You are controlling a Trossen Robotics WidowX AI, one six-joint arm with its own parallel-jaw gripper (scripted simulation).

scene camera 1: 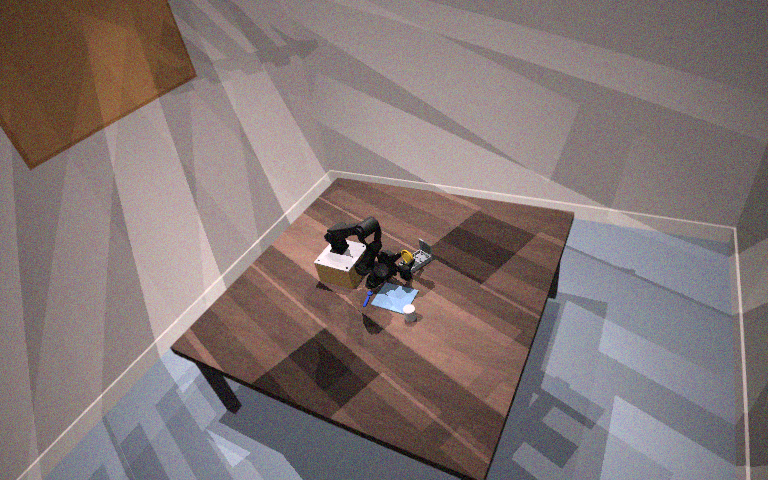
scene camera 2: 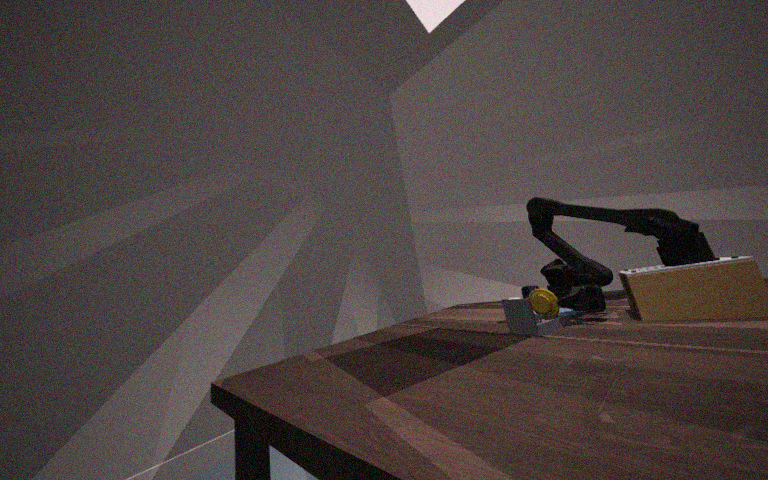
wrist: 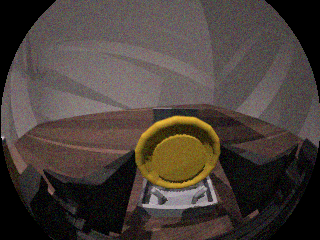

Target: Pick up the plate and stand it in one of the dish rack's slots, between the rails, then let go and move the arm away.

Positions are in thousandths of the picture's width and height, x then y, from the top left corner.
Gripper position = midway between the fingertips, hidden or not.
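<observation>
From scene camera 2 I can see my gripper (scene camera 2: 705, 630), and it holds a yellow plate. The wrist view gives me my gripper (wrist: 558, 635) as well, with the yellow plate (wrist: 558, 635) in its grip. There I also see a grey dish rack (wrist: 623, 831).
</observation>
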